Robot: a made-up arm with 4 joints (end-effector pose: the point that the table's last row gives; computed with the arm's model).
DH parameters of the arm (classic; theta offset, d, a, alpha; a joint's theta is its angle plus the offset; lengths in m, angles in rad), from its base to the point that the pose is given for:
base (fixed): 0 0.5 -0.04 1.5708
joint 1: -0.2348 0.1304 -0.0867 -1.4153
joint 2: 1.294 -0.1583 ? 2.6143
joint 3: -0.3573 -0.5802 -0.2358 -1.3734
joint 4: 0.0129 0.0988 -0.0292 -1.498
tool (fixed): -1.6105 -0.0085 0 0
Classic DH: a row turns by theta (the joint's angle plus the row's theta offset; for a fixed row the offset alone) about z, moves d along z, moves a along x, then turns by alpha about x.
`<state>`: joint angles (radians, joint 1 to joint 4).
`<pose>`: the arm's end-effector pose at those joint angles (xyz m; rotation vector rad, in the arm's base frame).
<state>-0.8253 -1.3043 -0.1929 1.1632</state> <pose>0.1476 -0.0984 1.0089 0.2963 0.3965 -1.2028</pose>
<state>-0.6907 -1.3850 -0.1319 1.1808</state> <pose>0.0761 -0.0671 1.0311 0.3133 0.1811 -1.2634</pose>
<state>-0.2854 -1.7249 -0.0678 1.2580</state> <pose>-0.0925 0.0283 1.0150 0.4046 -0.4162 -1.4560</pose>
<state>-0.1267 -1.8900 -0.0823 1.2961</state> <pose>-0.1326 0.0566 0.9907 0.4579 -0.6290 -1.5385</pose>
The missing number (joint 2, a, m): -0.1099
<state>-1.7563 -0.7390 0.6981 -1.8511</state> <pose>0.5154 -0.1402 0.8510 2.1907 -1.8484 -0.6342</pose>
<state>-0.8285 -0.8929 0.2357 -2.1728</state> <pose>0.1035 -0.1506 1.1015 -2.5000 1.5483 0.2712</pose>
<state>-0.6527 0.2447 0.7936 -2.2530</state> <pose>-0.0644 -0.5268 0.9912 -2.0666 0.9129 0.2359</pose>
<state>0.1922 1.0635 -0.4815 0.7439</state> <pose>-0.0002 -0.3820 0.8934 0.5021 0.1427 1.6138</pose>
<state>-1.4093 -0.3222 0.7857 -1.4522</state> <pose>0.3185 -0.3221 1.0268 -1.8271 1.7596 0.0592</pose>
